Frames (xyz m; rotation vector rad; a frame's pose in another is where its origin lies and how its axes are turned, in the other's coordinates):
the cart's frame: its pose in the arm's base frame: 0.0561 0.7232 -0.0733 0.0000 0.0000 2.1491
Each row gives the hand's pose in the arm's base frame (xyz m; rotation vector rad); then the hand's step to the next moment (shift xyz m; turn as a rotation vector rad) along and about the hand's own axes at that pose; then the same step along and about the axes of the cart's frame.
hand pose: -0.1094 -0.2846 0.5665 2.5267 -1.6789 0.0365
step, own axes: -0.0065 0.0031 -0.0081 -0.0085 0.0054 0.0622
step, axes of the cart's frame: 0.0075 0.0012 0.0078 0.0053 0.0094 -0.0621
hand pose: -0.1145 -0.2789 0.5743 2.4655 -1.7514 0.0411
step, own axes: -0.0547 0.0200 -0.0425 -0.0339 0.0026 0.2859
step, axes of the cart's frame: 0.0607 0.0022 0.0389 0.0140 0.0227 -0.2867
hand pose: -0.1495 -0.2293 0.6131 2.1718 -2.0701 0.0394
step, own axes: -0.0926 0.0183 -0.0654 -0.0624 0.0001 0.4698
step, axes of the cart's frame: 0.0926 -0.0390 0.0555 0.0266 0.0304 -0.4722
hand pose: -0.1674 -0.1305 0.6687 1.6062 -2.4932 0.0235
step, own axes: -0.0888 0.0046 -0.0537 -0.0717 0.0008 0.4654
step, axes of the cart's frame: 0.0522 -0.0807 0.0394 0.0322 0.0223 -0.4693
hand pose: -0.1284 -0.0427 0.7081 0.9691 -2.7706 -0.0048
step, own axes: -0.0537 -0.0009 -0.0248 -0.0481 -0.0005 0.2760
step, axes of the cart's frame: 0.0032 -0.0574 0.0139 0.0187 0.0077 -0.2794
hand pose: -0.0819 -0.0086 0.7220 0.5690 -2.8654 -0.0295
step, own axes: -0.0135 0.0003 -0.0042 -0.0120 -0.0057 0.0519
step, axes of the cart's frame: -0.0025 -0.0139 0.0013 -0.0025 -0.0003 -0.0535
